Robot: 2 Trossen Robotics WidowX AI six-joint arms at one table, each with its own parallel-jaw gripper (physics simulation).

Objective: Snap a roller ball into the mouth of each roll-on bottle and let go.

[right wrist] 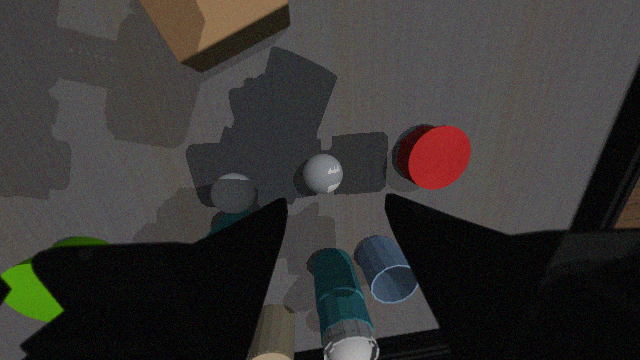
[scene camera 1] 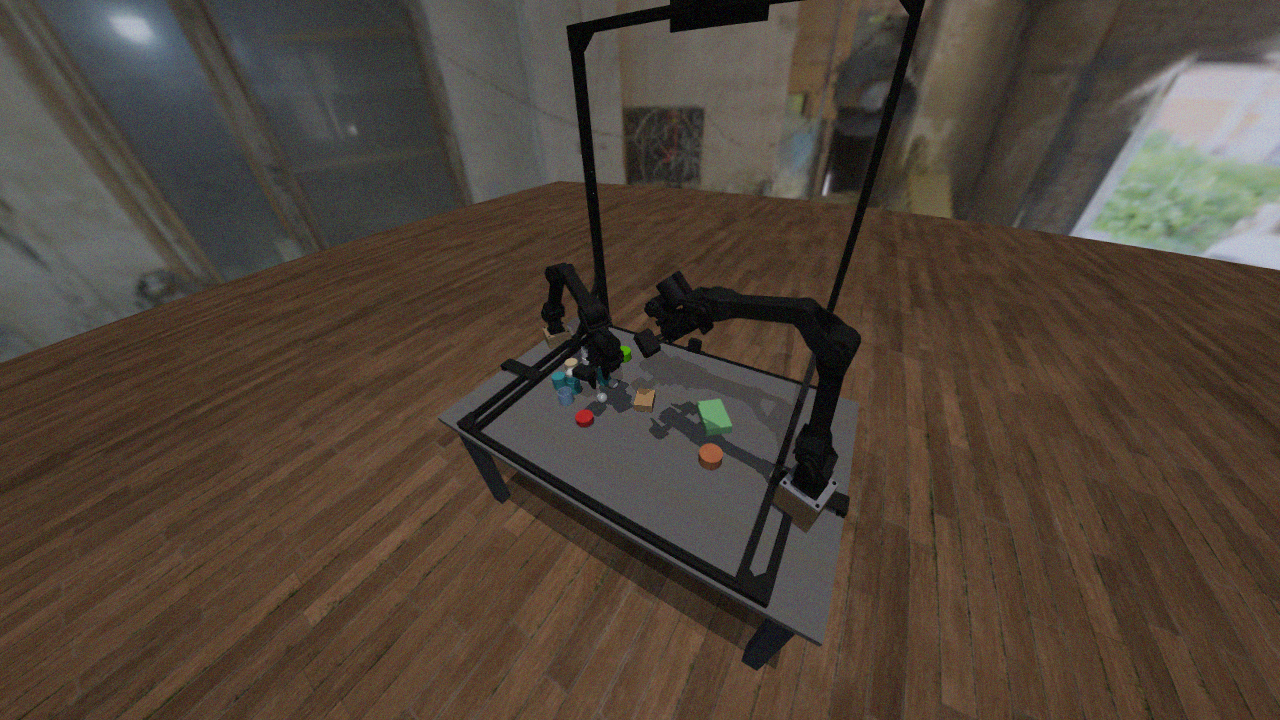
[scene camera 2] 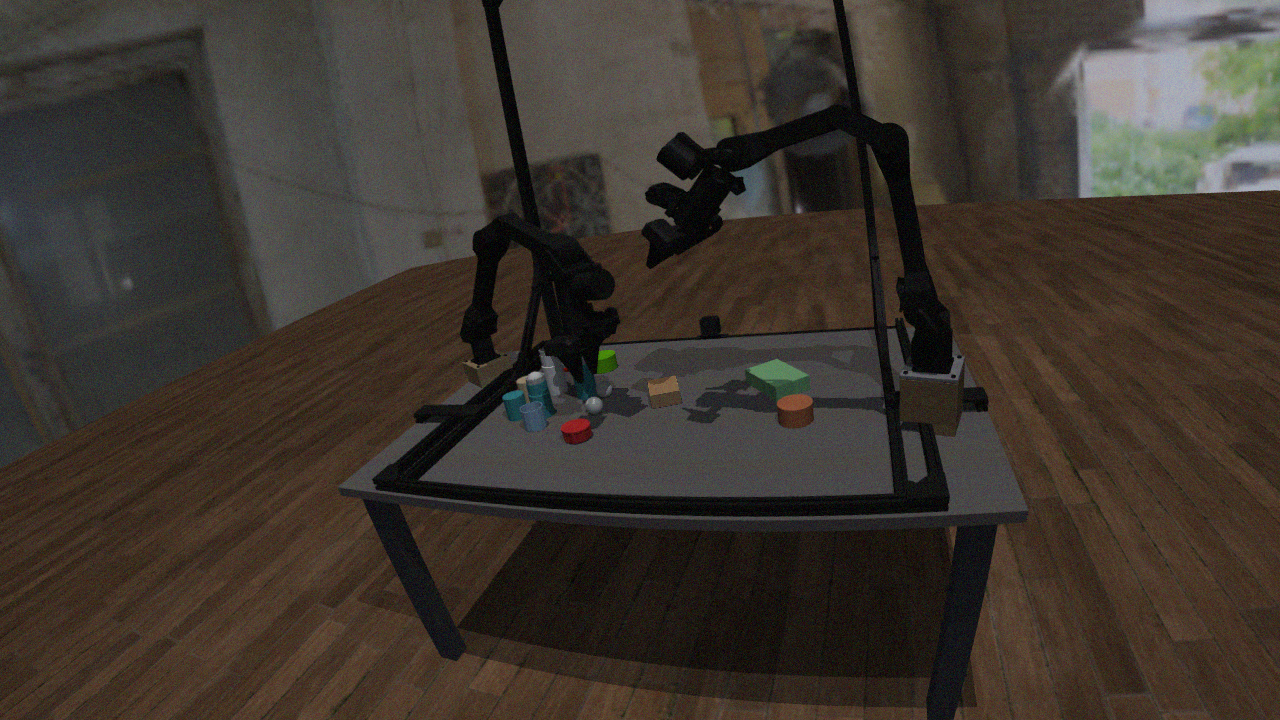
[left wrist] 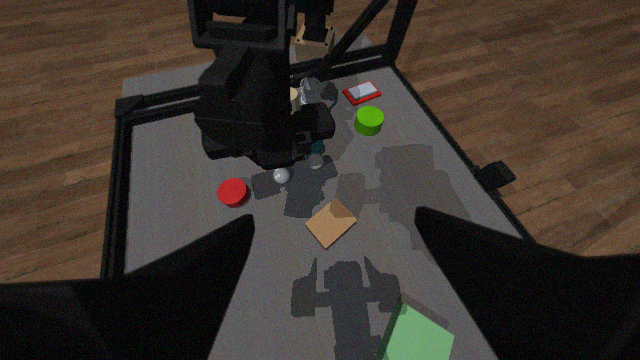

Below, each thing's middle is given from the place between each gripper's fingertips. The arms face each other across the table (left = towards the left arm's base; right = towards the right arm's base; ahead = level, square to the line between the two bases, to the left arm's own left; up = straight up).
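From my left hand: green block (scene camera 2: 776, 379) 15 cm to the left, 12 cm behind, 28 cm below; red disc (right wrist: 431, 157) 14 cm to the right, 17 cm ahead, 28 cm below; blue cup (right wrist: 390, 279) 26 cm to the right, 16 cm ahead, 27 cm below; tan cylinder (right wrist: 276, 326) 38 cm to the right, 5 cm ahead, 27 cm below.
Red disc: my right gripper 3 cm to the right of it, 10 cm short of it, 6 cm above it. From my right hand: blue cup 9 cm ahead, 9 cm to the right, 6 cm below; tan cylinder 2 cm behind, 21 cm to the right, 5 cm below; green block 19 cm behind, 32 cm to the left, 6 cm below.
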